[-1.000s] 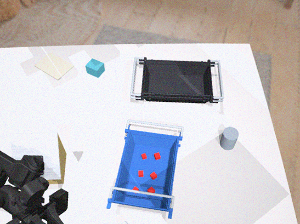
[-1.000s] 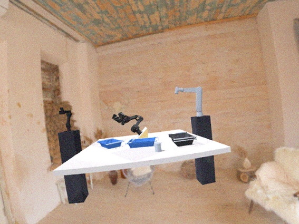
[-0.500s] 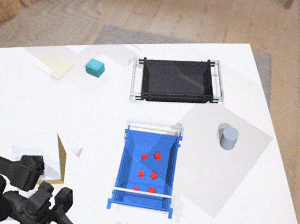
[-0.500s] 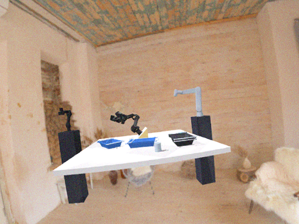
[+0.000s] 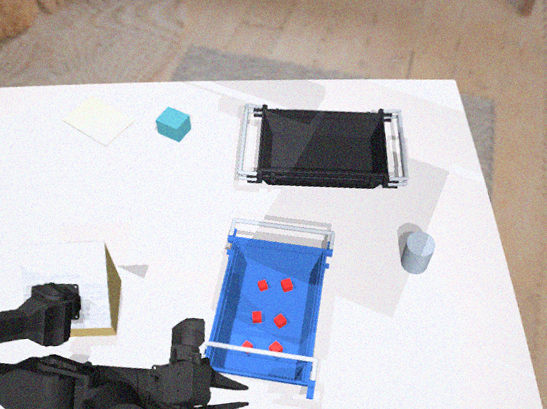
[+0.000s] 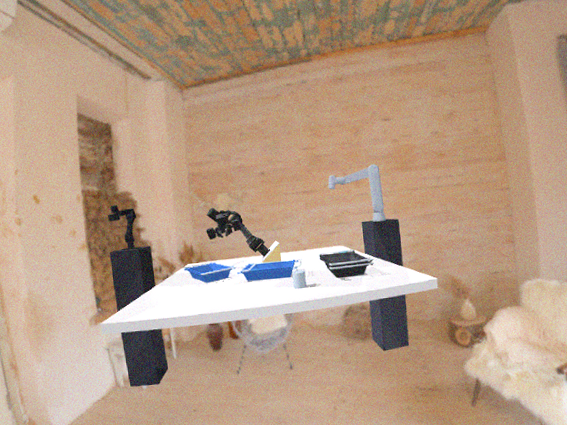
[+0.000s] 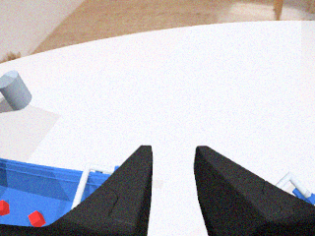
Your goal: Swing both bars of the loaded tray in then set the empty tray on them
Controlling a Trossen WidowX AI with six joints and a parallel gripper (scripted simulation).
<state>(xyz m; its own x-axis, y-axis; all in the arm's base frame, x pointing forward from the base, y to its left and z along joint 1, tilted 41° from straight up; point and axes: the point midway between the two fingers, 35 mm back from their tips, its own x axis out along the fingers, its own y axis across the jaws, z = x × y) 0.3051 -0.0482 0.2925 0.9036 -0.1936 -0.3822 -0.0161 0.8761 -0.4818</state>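
The blue tray lies 20 cm below my gripper tip, 13 cm to the right of it and 13 cm behind it. Also, from my gripper tip: grey cylinder (34 cm to the left, 32 cm ahead, 21 cm below); teal cube (70 cm to the left, 22 cm below, 19 cm behind); cream sheet (74 cm to the left, 38 cm behind, 24 cm below).
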